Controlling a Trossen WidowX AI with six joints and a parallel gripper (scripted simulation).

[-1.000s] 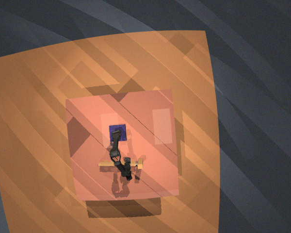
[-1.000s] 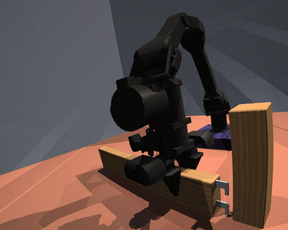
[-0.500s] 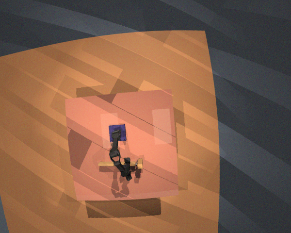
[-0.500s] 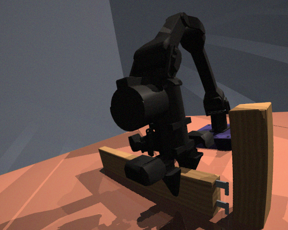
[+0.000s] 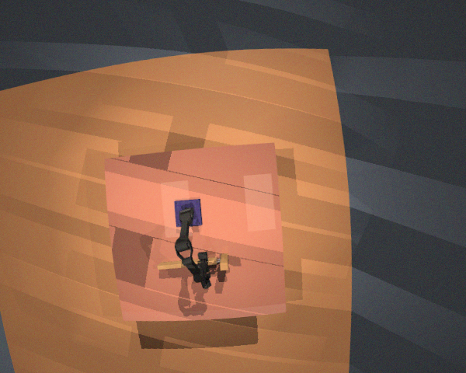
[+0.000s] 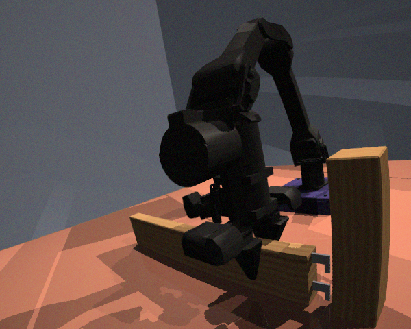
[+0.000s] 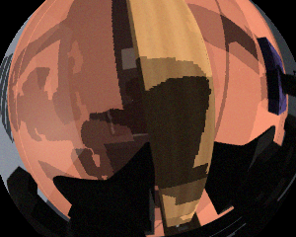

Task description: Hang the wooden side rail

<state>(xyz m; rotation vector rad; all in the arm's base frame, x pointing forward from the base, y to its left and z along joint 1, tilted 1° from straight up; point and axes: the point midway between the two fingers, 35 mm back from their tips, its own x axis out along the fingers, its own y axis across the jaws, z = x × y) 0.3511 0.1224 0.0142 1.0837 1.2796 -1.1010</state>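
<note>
Right now the headboard post is 3 cm behind my gripper tip, 13 cm to the left of it and 7 cm above it.
</note>
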